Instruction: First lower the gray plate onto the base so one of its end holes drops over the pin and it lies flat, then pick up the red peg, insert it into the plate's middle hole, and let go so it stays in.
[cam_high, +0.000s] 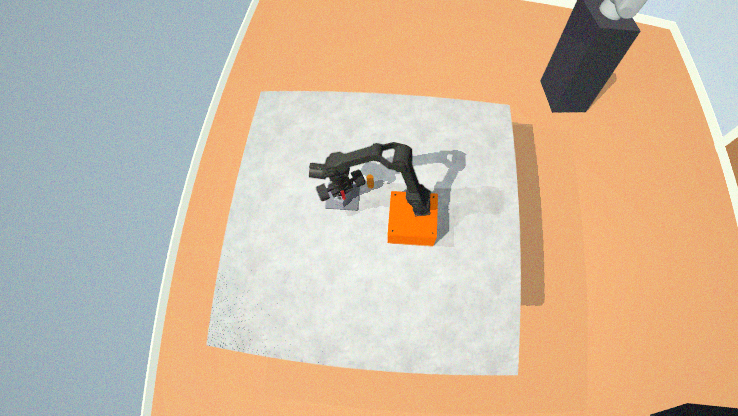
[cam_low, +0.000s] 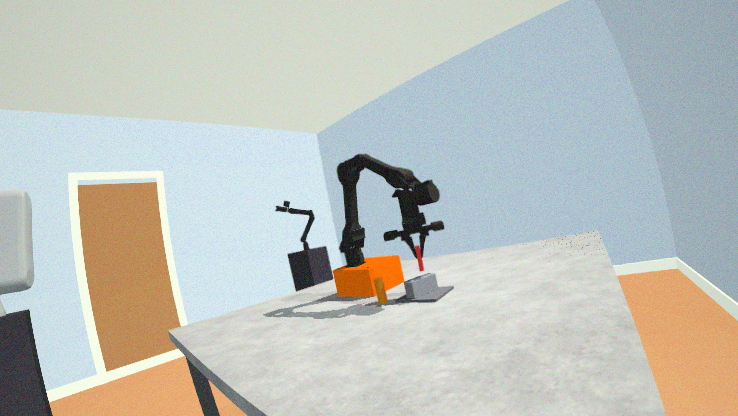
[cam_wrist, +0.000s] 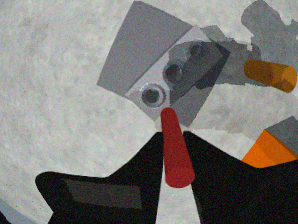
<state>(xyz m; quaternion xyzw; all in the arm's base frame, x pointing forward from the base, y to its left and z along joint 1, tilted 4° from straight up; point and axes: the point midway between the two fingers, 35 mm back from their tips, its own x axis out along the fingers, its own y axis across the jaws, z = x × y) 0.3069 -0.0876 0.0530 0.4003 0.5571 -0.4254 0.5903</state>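
Right now my gripper tip is 70 mm above the gray plate and 40 mm to the left of it. Round my gripper tip: red peg (right at my gripper tip); gray base (100 mm below, 20 mm to the right, 10 mm ahead).
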